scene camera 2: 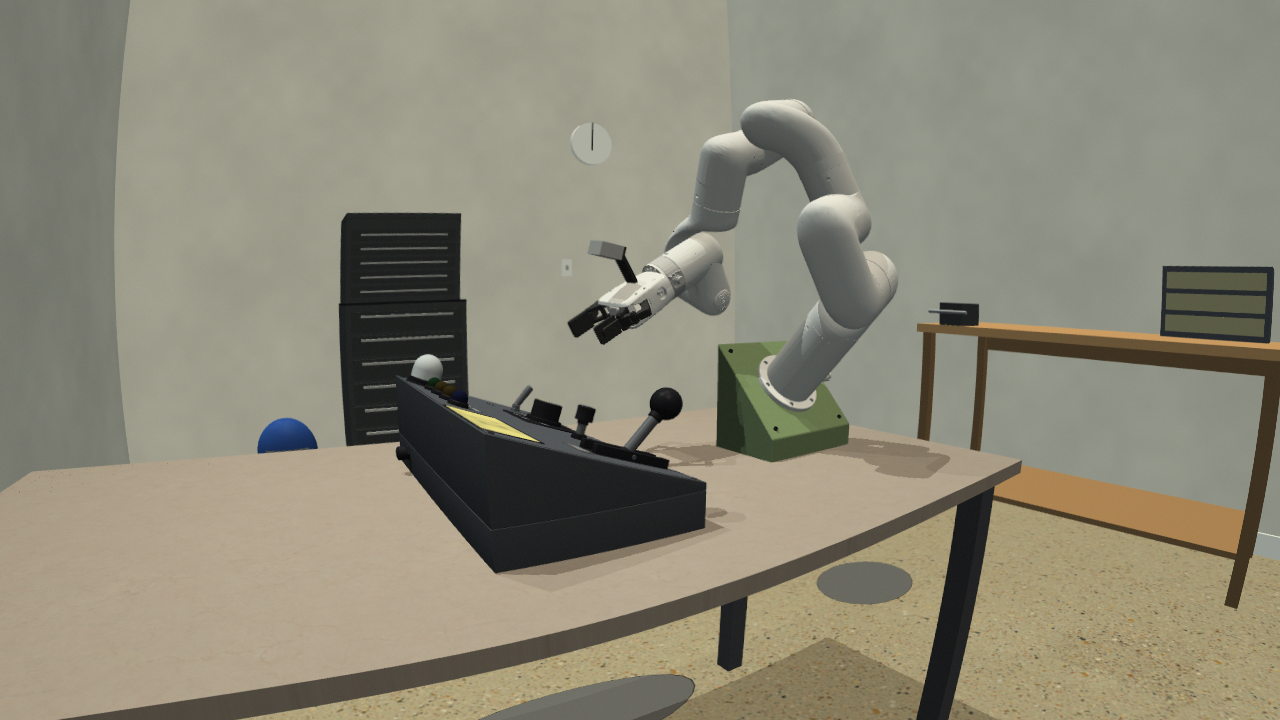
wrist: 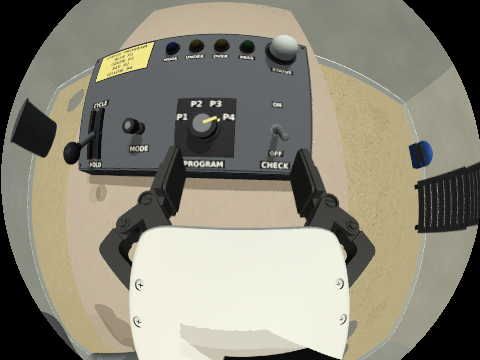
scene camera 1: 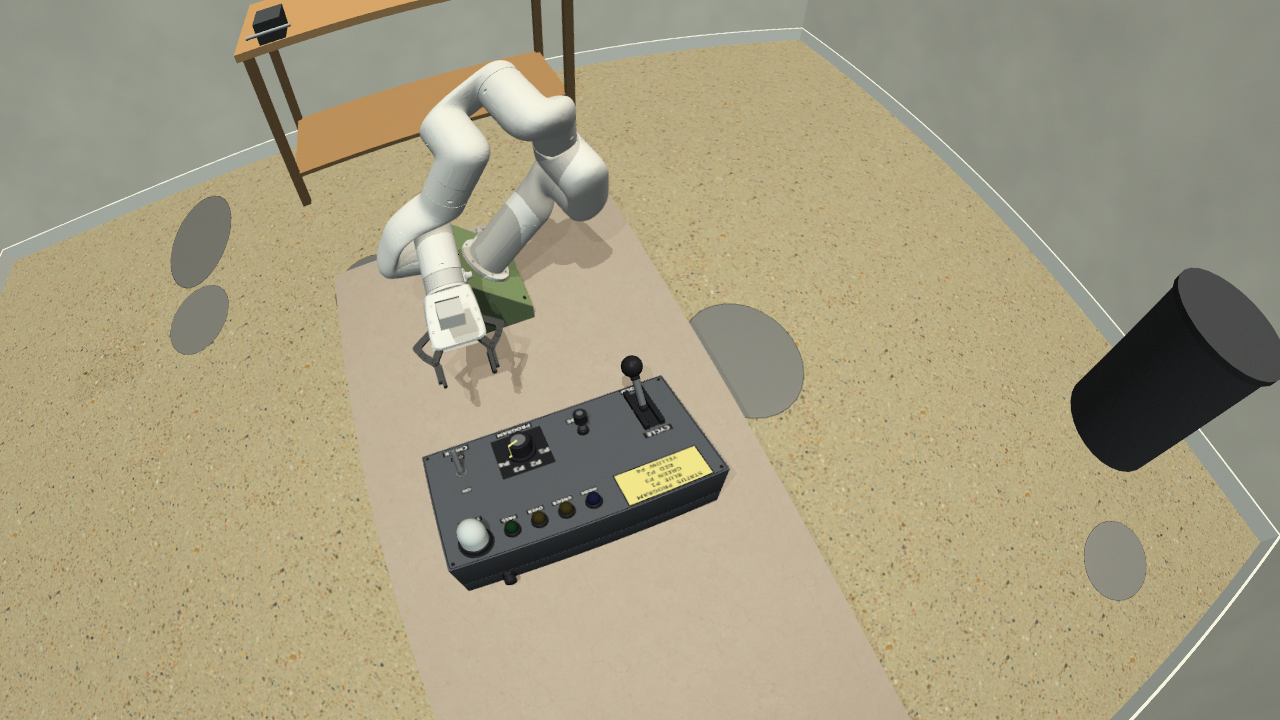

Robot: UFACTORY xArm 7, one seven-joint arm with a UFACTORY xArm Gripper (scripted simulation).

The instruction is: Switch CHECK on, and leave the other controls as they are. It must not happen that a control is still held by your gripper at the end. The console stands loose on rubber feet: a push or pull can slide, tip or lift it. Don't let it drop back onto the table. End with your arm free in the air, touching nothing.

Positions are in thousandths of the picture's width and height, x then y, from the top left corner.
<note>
In view: my gripper (scene camera 2: 457,463) and a dark grey console (scene camera 2: 407,697).
The dark grey console shows as well in the wrist view (wrist: 526,243). My gripper is seen too in the wrist view (wrist: 497,446) and in scene camera 1 (scene camera 1: 368,528).
</note>
